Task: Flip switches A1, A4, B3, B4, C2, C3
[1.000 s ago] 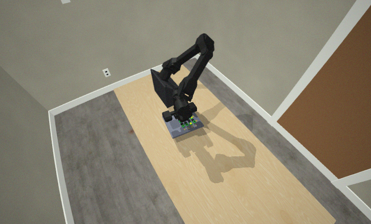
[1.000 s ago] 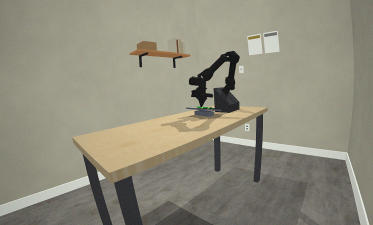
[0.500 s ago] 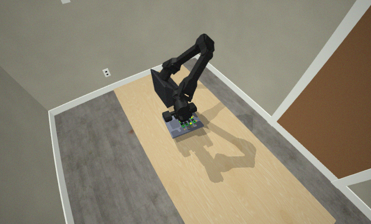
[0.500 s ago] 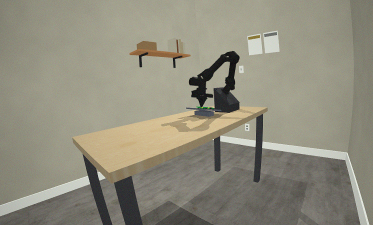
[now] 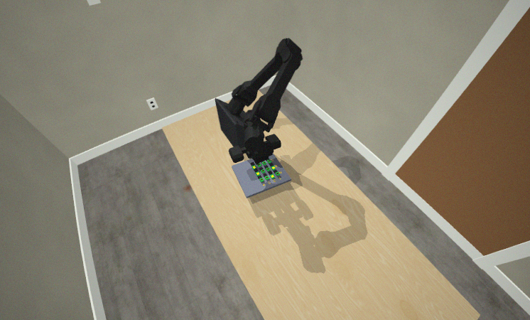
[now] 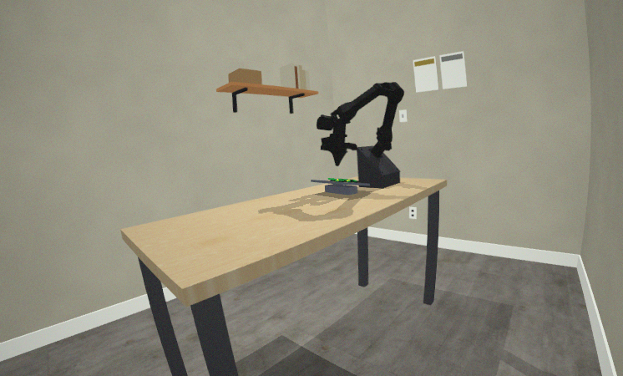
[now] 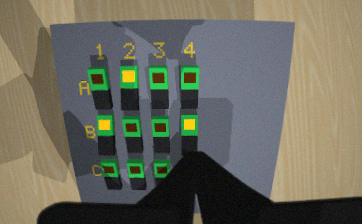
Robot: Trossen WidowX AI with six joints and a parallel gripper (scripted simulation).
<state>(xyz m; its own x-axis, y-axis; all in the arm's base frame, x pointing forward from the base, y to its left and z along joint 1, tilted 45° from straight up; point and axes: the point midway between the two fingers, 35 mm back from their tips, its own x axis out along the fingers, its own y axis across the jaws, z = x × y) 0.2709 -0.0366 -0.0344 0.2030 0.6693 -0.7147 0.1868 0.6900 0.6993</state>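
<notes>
Now: the switch B2 1 cm ahead of my hand, 5 cm to the left of it and 10 cm below it. Also, from my hand: switch A4: 4 cm ahead, 1 cm to the right, 9 cm below; then switch B4: 10 cm below; then switch B3: 1 cm ahead, 2 cm to the left, 10 cm below.
</notes>
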